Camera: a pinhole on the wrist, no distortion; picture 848 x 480 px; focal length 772.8 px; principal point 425.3 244.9 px. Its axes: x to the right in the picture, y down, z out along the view. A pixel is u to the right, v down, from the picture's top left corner.
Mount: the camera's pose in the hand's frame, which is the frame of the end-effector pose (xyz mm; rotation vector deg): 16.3 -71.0 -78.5 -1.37 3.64 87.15
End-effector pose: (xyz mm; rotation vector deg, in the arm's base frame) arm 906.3 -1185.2 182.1 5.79 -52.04 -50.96
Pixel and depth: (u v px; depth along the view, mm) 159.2 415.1 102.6
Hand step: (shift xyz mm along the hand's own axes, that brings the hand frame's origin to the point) -5.2 -99.4 26.4
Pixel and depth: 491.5 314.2 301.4
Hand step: -1.4 -27.2 221.5
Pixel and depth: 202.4 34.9 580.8
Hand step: 181.3 -213.8 506.9
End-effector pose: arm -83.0 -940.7 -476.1 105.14 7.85 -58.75
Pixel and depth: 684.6 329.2 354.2
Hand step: -7.0 69.1 269.2
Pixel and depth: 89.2 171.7 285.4
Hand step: 44.9 -180.3 212.7
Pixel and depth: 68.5 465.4 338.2
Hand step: -78.6 -203.2 270.2
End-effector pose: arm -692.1 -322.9 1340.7 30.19 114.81 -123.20
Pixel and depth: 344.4 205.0 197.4
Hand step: 30.8 -81.2 119.5
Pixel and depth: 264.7 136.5 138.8
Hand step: 38.1 -93.1 61.2
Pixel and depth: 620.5 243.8 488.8
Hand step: 36.0 79.1 402.4
